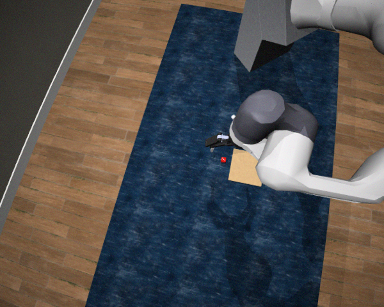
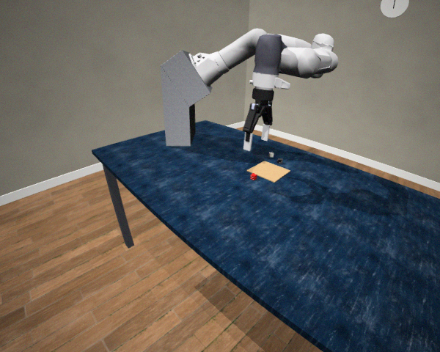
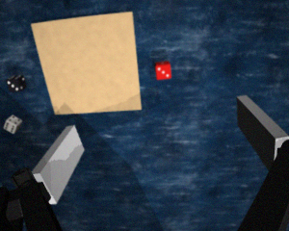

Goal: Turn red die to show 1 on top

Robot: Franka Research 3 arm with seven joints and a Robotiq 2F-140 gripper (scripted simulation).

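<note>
Right now my hand is 14 cm above the red die, 2 cm short of it and 1 cm to the left of it. Round my hand: white die: 19 cm to the left, 15 cm behind, 14 cm below; then black die: 19 cm to the left, 14 cm below, 8 cm behind; then tan mat: 15 cm below, 9 cm to the left, 2 cm behind.
</note>
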